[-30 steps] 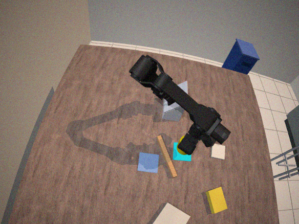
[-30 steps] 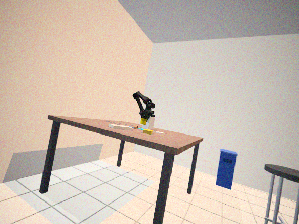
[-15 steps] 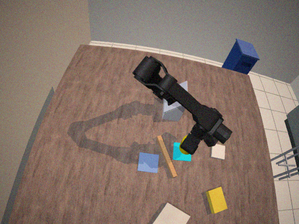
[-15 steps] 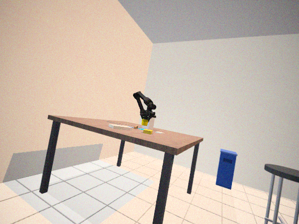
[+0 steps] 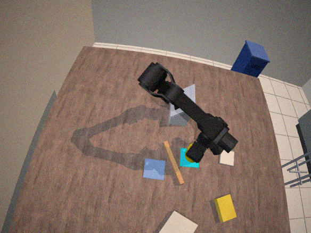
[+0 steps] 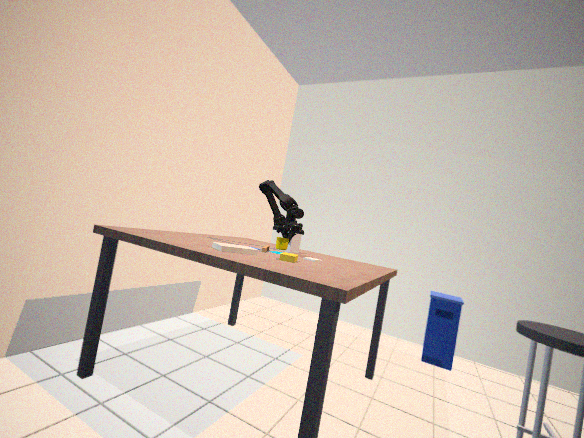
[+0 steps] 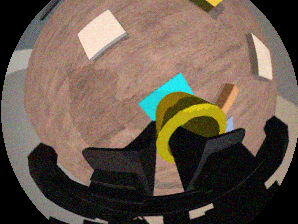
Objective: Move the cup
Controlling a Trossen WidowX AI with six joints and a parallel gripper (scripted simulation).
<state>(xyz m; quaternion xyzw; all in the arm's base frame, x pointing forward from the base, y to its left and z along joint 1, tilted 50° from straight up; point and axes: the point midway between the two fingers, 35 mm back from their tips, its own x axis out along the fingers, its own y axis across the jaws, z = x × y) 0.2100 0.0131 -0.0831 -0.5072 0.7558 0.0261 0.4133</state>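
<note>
Right now the cyan pad is 2 cm ahead of my gripper tip, 2 cm to the right of it and 6 cm below it. From my gripper tip the other things lie so: yellow cup (2 cm ahead, 2 cm to the right); white tile (3 cm ahead, 18 cm to the left, 5 cm below); wooden bar (5 cm ahead, 10 cm to the right, 5 cm below).
</note>
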